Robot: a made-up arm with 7 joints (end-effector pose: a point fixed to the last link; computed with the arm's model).
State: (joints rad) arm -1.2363 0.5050 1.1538 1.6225 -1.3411 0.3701 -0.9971
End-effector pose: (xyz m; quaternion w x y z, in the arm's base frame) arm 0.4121 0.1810 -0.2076 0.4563 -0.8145 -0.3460 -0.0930
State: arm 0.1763 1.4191 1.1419 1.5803 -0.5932 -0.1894 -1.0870
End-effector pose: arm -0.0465 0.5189 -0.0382 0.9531 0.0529 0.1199 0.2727
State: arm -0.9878 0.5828 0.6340 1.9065 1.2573 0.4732 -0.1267
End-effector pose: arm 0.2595 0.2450 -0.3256 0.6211 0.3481 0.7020 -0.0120
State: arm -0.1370 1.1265 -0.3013 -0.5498 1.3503 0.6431 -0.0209
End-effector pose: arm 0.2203 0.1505 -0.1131 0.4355 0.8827 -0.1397 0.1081
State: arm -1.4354 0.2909 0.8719 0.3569 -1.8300 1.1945 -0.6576
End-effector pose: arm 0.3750 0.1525 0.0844 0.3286 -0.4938 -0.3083 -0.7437
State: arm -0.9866 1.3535 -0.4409 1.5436 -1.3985 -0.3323 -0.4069
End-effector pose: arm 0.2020 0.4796 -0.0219 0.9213 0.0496 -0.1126 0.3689
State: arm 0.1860 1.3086 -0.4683 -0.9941 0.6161 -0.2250 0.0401
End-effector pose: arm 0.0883 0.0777 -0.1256 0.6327 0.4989 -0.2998 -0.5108
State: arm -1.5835 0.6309 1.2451 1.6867 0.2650 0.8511 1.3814
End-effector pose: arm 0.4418 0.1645 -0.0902 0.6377 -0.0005 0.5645 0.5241
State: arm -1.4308 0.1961 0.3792 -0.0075 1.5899 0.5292 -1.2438
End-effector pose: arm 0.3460 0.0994 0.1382 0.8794 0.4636 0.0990 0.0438
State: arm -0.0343 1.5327 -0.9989 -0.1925 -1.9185 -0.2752 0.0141
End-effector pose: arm 0.1056 0.2494 -0.2398 0.8621 -0.2042 0.4616 0.0438
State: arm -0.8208 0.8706 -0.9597 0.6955 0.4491 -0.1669 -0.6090
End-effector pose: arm 0.3387 0.1885 -0.2552 0.5010 0.6550 0.3049 -0.4763
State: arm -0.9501 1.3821 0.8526 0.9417 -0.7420 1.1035 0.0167
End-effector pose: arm 0.1990 0.4498 0.0675 0.8858 -0.3363 0.0986 0.3042
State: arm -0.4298 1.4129 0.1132 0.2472 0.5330 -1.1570 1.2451
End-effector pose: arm 0.2665 0.2790 0.0039 0.5817 0.4191 -0.6969 0.0165
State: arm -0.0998 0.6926 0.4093 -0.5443 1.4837 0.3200 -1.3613
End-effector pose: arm 0.2040 0.2158 -0.0572 0.5484 0.6982 0.4602 0.0023
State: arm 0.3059 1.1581 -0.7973 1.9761 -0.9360 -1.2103 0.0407
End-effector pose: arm -0.0953 0.4670 -0.0794 0.6125 0.6750 0.3964 0.1097
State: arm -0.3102 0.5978 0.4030 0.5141 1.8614 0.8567 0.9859
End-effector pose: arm 0.2181 0.3318 -0.2098 0.0240 0.8952 -0.0252 0.4442
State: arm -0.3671 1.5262 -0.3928 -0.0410 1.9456 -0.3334 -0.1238
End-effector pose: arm 0.2715 0.2644 -0.0952 0.1952 -0.9409 0.0149 0.2762
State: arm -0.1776 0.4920 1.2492 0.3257 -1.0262 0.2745 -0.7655
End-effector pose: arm 0.0890 0.4052 -0.1939 0.9119 -0.2741 -0.2776 0.1273
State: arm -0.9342 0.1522 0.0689 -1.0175 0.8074 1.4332 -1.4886
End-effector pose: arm 0.2074 0.0751 0.0331 0.9130 0.1380 -0.0662 -0.3782
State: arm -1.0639 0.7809 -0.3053 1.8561 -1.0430 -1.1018 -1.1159
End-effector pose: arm 0.2846 0.3498 -0.1767 0.9662 0.2233 -0.0922 -0.0897
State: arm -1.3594 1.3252 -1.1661 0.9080 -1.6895 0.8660 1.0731
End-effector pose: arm 0.3470 0.3335 -0.0423 0.6678 0.1512 0.4262 0.5913
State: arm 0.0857 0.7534 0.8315 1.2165 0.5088 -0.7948 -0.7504
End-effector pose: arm -0.0109 0.4118 -0.2761 0.8461 0.2868 0.4351 -0.1127
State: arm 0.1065 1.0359 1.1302 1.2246 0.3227 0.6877 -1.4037
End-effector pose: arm -0.0659 0.4808 -0.1725 0.7594 -0.3351 0.5336 0.1618
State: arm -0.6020 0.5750 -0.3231 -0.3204 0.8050 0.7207 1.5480
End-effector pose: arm 0.3090 0.0735 -0.1046 0.4896 0.3711 -0.4619 0.6397
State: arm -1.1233 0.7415 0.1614 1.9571 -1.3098 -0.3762 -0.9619
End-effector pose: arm 0.2849 0.3205 -0.2432 0.9240 -0.3309 -0.1141 0.1538
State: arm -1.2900 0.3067 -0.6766 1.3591 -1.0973 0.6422 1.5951
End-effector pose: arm 0.4251 0.0546 -0.2177 0.6358 0.3050 0.3947 0.5890
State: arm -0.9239 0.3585 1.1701 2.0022 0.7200 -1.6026 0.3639
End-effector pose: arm 0.2865 0.1129 -0.3038 0.9283 -0.1193 -0.2174 0.2772
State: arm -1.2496 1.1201 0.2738 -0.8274 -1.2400 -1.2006 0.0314
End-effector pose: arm 0.0862 0.1311 0.1596 0.1489 -0.1807 -0.8892 -0.3930
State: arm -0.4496 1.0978 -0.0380 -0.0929 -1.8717 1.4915 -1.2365
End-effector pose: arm 0.2567 0.1907 -0.1040 0.3659 -0.4890 0.3716 -0.6992
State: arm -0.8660 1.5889 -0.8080 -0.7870 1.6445 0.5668 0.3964
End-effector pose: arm 0.2169 0.0864 -0.0040 0.0776 0.7549 -0.6292 0.1682
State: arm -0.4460 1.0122 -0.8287 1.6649 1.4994 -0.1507 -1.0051
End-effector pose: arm 0.0851 0.4482 -0.2399 0.2166 -0.3630 -0.8328 0.3573
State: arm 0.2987 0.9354 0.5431 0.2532 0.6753 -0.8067 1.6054
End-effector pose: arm 0.1214 0.3556 -0.1639 0.5997 0.5063 -0.4918 0.3770
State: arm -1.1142 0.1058 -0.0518 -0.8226 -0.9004 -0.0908 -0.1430
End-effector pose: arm 0.1900 0.0025 0.0972 0.5287 -0.2842 -0.6410 -0.4784
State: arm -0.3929 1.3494 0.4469 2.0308 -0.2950 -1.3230 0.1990
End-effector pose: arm 0.0226 0.4689 -0.0971 0.6980 0.4580 -0.0690 0.5461
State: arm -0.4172 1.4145 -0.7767 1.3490 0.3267 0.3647 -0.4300
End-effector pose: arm 0.1079 0.5028 -0.0889 0.2683 0.5550 0.7717 0.1563
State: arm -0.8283 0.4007 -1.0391 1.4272 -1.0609 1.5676 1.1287
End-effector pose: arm 0.2220 0.1636 -0.3530 0.2093 0.5596 0.7565 0.2658
